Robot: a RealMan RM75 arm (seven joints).
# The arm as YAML. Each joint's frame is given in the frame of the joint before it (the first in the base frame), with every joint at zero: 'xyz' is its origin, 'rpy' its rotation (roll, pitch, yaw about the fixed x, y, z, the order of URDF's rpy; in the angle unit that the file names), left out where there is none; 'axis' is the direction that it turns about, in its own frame. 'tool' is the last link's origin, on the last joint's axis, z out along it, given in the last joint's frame.
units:
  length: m
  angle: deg
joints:
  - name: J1
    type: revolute
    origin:
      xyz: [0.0, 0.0, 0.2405]
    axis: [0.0, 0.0, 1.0]
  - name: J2
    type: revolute
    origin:
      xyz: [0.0, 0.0, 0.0]
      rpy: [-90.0, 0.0, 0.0]
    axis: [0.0, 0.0, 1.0]
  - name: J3
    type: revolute
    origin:
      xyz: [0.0, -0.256, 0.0]
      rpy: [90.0, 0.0, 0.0]
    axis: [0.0, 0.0, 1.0]
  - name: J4
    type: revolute
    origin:
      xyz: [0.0, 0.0, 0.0]
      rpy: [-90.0, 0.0, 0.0]
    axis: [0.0, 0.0, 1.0]
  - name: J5
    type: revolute
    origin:
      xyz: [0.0, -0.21, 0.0]
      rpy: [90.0, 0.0, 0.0]
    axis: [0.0, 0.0, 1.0]
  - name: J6
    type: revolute
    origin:
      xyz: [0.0, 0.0, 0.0]
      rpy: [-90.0, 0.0, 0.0]
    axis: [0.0, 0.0, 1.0]
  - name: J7
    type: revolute
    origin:
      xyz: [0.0, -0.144, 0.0]
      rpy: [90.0, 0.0, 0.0]
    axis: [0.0, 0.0, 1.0]
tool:
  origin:
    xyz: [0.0, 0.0, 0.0]
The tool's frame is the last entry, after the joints.
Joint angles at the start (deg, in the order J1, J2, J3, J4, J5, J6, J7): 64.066 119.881 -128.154 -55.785 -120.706 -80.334 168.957
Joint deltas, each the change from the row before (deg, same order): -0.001 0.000 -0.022 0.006 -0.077 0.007 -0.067; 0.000 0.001 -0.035 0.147 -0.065 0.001 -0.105; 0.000 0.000 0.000 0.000 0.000 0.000 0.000; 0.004 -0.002 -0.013 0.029 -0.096 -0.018 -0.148; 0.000 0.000 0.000 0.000 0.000 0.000 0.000; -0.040 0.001 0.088 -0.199 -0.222 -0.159 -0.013; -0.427 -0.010 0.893 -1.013 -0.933 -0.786 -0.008; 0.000 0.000 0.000 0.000 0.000 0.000 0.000; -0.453 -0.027 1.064 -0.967 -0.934 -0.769 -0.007; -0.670 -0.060 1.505 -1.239 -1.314 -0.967 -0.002; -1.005 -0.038 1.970 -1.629 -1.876 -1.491 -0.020; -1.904 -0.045 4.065 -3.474 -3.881 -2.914 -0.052; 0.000 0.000 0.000 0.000 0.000 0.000 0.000; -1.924 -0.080 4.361 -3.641 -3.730 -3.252 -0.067; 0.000 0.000 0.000 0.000 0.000 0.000 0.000; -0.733 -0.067 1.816 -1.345 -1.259 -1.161 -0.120
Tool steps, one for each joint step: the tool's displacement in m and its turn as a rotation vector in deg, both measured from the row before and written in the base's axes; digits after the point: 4 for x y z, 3 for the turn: 0.0002 0.0001 0.0000 -0.008 -0.044 0.114; 0.0007 0.0003 0.0001 0.007 -0.135 0.044; 0.0000 0.0000 0.0000 0.000 0.000 0.000; 0.0003 0.0002 0.0001 -0.050 -0.071 0.167; 0.0000 0.0000 0.0000 0.000 0.000 0.000; -0.0003 0.0000 0.0003 -0.021 -0.049 0.181; -0.0019 0.0001 0.0020 0.051 0.199 0.296; 0.0000 0.0000 0.0000 0.000 0.000 0.000; -0.0020 0.0007 0.0023 0.199 0.304 0.156; -0.0022 0.0017 0.0035 0.469 0.432 0.114; -0.0017 0.0021 0.0051 0.657 0.296 0.063; -0.0041 0.0054 0.0115 1.790 0.718 0.320; 0.0000 0.0000 0.0000 0.000 0.000 0.000; -0.0033 0.0063 0.0142 2.220 0.652 -0.109; 0.0000 0.0000 0.0000 0.000 0.000 0.000; -0.0011 0.0030 0.0061 0.971 0.425 -0.202
